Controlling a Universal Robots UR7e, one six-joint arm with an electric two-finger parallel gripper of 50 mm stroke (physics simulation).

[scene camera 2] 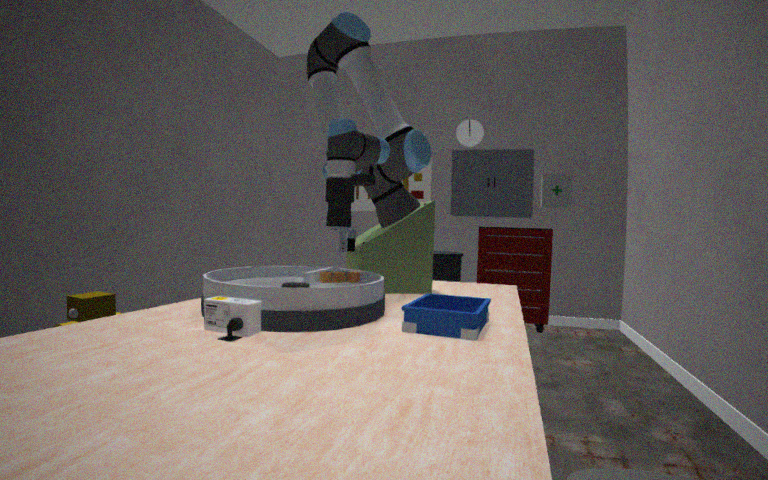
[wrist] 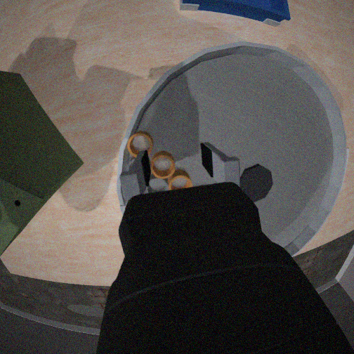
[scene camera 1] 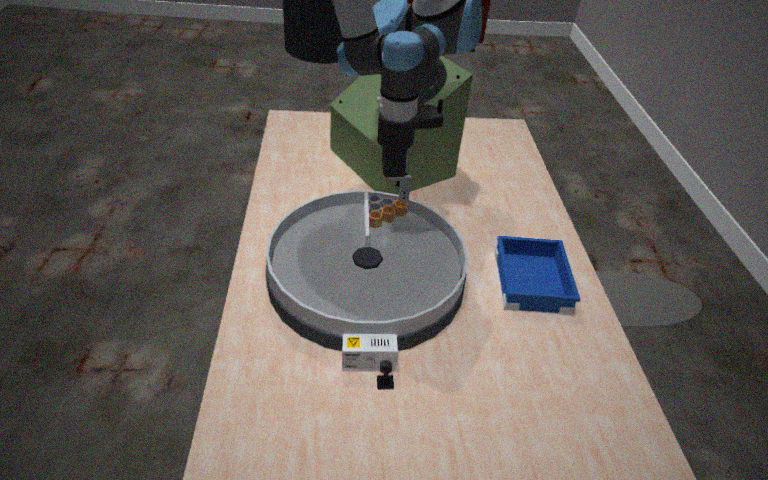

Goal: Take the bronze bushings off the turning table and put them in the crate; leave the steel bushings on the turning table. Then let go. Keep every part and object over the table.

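Seen in the pictures: gripper, fingertip midpoint: [scene camera 2: 347,251] [scene camera 1: 402,192]; arm's base, origin of the base link: [scene camera 2: 401,216].
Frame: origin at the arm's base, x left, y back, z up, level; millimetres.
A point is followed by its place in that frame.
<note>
Three bronze bushings [scene camera 1: 388,213] {y -333, x -62, z -168 mm} [scene camera 2: 339,276] {y -334, x -55, z -176 mm} [wrist: 163,165] stand upright in a slanted row on the turning table [scene camera 1: 407,288] {y -549, x -19, z -193 mm} [scene camera 2: 294,295] {y -643, x 9, z -177 mm} [wrist: 270,100], near its rim on the robot's side. Grey steel bushings [scene camera 1: 387,202] {y -274, x -64, z -180 mm} [wrist: 158,185] stand behind them, partly hidden by the bronze ones and, in the wrist view, by the gripper body. My gripper [scene camera 1: 402,196] {y -332, x -36, z -109 mm} [scene camera 2: 346,247] {y -332, x -36, z -109 mm} [wrist: 174,157] is open and empty, above the bushing group, its fingertips higher than the bushings. The blue crate [scene camera 1: 538,274] {y -430, x 283, z -241 mm} [scene camera 2: 445,318] {y -541, x 274, z -211 mm} [wrist: 235,7] is empty and stands right of the turning table in scene camera 1.
A thin upright divider [scene camera 1: 367,217] {y -360, x -109, z -162 mm} stands on the turning table beside the bushings, reaching toward the dark centre hub [scene camera 1: 367,257] {y -470, x -104, z -185 mm} [wrist: 256,182]. A white control box [scene camera 1: 369,352] {y -720, x -91, z -191 mm} [scene camera 2: 232,315] {y -718, x -73, z -211 mm} sits at the front. The green robot base [scene camera 1: 356,130] {y -55, x -152, z -116 mm} [scene camera 2: 396,249] {y -112, x 26, z -108 mm} [wrist: 30,135] stands close behind.
</note>
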